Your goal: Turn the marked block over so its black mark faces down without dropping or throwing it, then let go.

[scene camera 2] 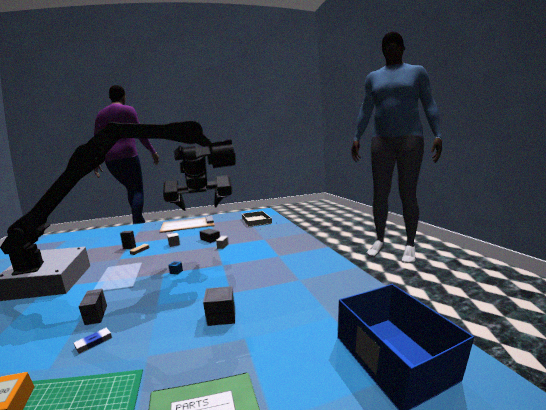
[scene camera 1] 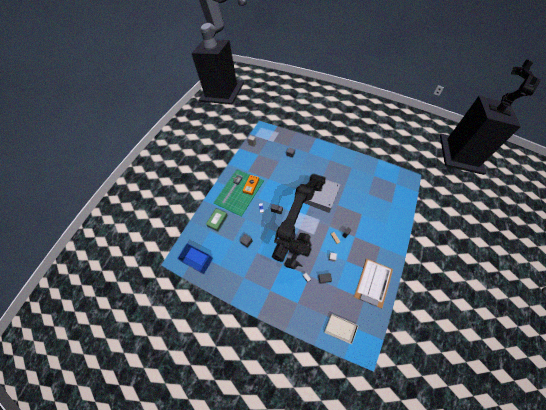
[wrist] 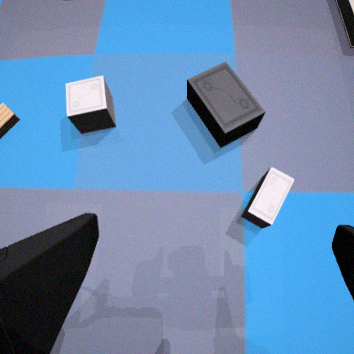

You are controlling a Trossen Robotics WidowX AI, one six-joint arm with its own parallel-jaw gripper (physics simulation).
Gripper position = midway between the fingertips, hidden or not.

Note:
My gripper [scene camera 2: 200, 208] is open, with nothing in its grasp. I also see a blue bin [scene camera 2: 407, 348], a green cutting mat [scene camera 2: 128, 382] and a work-order clipboard [scene camera 1: 375, 278].
My gripper also shows in the wrist view [wrist: 216, 231]. The green cutting mat also shows in scene camera 1 [scene camera 1: 237, 202].

